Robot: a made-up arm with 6 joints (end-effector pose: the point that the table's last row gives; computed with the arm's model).
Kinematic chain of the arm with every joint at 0, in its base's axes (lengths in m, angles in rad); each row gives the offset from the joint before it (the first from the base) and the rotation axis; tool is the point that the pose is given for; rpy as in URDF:
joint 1: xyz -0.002 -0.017 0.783 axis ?
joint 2: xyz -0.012 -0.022 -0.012 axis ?
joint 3: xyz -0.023 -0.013 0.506 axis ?
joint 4: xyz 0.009 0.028 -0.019 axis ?
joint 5: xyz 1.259 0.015 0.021 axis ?
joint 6: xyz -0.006 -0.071 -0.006 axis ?
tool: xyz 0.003 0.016 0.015 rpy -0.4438 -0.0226 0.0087
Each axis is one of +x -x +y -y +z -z.
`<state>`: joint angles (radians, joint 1 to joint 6).
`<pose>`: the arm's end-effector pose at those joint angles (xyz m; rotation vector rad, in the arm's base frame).
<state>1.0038 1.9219 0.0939 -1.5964 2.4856 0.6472</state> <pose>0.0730 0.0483 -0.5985 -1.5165 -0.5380 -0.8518</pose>
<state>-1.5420 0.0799 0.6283 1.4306 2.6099 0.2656</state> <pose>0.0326 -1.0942 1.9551 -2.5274 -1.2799 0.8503</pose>
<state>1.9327 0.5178 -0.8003 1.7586 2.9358 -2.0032</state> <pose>-0.2333 0.5231 0.0051 -0.5431 -1.3194 -1.0749</pose>
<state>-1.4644 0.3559 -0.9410 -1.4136 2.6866 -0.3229</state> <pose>0.0214 -0.4413 0.0186 -1.6738 -0.4222 -2.6149</pose>
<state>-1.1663 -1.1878 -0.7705 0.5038 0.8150 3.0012</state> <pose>0.2027 -0.6644 1.4744 1.4002 -1.0333 0.6048</pose>
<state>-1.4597 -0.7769 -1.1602 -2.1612 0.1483 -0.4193</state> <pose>0.0729 -0.7724 0.5713 1.8588 -1.4636 -1.3986</pose>
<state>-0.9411 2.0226 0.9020 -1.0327 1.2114 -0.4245</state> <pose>0.5193 -0.8195 -0.5788 0.3298 -0.2875 -1.8836</pose>
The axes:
joint 1: +z
joint 2: +y
joint 3: -y
joint 4: -x
joint 5: -y
joint 6: -x

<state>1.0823 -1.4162 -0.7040 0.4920 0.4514 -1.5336</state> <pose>0.2404 0.3214 1.6803 1.0192 -0.7071 1.4772</pose>
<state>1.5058 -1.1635 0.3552 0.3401 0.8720 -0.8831</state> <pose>0.0203 -0.4672 2.2040 1.6111 -2.0312 1.0366</pose>
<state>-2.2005 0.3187 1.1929 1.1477 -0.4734 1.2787</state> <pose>-0.5552 -0.7497 2.2347 0.7856 -2.4351 0.9634</pose>
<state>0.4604 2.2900 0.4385 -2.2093 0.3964 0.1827</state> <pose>-0.0247 -0.0337 -0.7408 0.2985 1.3327 -1.3021</pose>
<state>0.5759 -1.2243 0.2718 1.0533 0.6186 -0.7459</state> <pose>-0.3729 -0.2649 2.1774 -0.3606 -2.0936 0.1127</pose>
